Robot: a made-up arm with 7 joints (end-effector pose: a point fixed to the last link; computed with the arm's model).
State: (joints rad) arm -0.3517 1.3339 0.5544 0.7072 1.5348 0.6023 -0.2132
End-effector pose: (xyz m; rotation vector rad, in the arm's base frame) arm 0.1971 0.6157 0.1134 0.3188 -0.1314 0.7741
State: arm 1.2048 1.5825 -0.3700 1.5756 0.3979 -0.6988 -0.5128
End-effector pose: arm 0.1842 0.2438 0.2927 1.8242 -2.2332 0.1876
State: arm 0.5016 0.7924 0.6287 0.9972 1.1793 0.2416 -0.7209
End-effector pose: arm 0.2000 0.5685 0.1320 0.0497 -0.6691 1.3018
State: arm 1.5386 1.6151 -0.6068 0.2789 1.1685 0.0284 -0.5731
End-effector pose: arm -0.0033 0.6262 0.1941 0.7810 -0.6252 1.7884
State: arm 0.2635 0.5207 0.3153 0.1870 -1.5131 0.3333 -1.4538
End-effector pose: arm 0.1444 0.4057 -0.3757 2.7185 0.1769 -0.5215
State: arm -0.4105 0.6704 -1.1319 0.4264 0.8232 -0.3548 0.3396
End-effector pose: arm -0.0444 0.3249 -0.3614 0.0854 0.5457 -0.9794
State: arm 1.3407 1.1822 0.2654 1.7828 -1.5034 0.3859 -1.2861
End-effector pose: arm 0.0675 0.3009 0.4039 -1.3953 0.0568 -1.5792
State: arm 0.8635 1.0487 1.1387 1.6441 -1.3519 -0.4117 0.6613
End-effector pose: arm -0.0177 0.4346 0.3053 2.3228 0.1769 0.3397
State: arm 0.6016 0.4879 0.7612 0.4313 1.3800 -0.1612 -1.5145
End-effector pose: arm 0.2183 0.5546 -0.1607 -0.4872 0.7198 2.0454
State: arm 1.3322 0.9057 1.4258 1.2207 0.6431 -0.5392 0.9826
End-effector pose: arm -0.1372 0.5380 0.0635 -1.5516 2.4163 -1.1166
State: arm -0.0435 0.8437 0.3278 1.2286 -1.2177 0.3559 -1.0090
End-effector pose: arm 0.3204 0.4367 -0.0909 2.9753 -0.1183 0.0348
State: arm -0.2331 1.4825 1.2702 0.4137 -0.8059 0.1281 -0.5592
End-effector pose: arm 0.1080 0.6349 0.1490 2.2519 0.6229 0.7078
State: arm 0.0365 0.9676 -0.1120 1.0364 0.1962 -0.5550 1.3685
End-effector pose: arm 0.3131 0.3747 -0.0728 0.3139 -0.4600 -1.8161
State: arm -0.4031 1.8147 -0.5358 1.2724 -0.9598 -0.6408 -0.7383
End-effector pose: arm 0.1594 0.4391 -0.1382 1.5314 -0.6908 -2.4660
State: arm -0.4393 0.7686 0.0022 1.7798 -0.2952 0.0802 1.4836
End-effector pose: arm 0.2989 0.1855 -0.0948 0.0341 0.0452 -2.0356
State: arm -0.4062 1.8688 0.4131 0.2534 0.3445 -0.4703 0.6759
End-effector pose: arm 0.1965 0.5514 0.2302 1.5300 0.1092 -0.6904
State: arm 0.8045 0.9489 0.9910 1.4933 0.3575 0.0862 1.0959
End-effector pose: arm -0.0300 0.4553 0.3078 1.2704 -1.7274 -0.3129
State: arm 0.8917 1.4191 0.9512 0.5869 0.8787 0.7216 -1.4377
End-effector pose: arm -0.0602 0.6284 0.2369 0.0302 0.0233 2.0369
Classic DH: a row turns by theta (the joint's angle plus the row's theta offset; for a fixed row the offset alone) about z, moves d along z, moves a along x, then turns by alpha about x. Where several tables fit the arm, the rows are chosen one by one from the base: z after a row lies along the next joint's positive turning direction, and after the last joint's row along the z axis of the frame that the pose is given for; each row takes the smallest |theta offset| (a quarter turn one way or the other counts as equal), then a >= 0, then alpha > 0; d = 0 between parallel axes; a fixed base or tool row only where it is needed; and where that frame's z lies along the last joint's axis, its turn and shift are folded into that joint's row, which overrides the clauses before.
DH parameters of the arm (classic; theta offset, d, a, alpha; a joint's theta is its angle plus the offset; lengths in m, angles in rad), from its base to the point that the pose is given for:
base (fixed): 0 0.058 0.015 1.5708
joint 1: -1.5708 -0.16 0.001 -1.5708
joint 2: 1.5708 -0.024 0.02 -1.5708
joint 3: -1.5708 -0.146 0.008 1.5708
joint 4: 0 -0.023 -0.019 -1.5708
joint 5: 0 -0.325 0.027 -1.5708
joint 6: 1.5708 -0.027 0.027 -1.5708
joint 7: 1.2723 -0.0401 -0.0029 -2.1243
tool (fixed): 0.9887 0.0112 0 0

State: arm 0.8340 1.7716 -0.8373 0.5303 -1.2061 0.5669 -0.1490
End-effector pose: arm 0.0830 0.6501 0.0776 2.3644 1.9731 -0.4201
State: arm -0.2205 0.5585 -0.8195 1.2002 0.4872 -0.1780 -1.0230
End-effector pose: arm 0.1783 0.0880 -0.2772 0.9005 -0.1699 -0.2022
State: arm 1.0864 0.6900 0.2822 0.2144 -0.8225 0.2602 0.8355
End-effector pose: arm 0.3828 0.4801 -0.0471 0.5403 -0.0136 -0.5882
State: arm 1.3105 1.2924 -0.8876 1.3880 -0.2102 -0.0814 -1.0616
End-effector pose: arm 0.3577 0.2416 0.1511 2.3114 -1.4876 0.5243
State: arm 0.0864 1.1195 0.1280 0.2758 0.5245 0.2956 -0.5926
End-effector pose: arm 0.1554 0.6161 -0.0775 1.2735 0.6201 0.7795
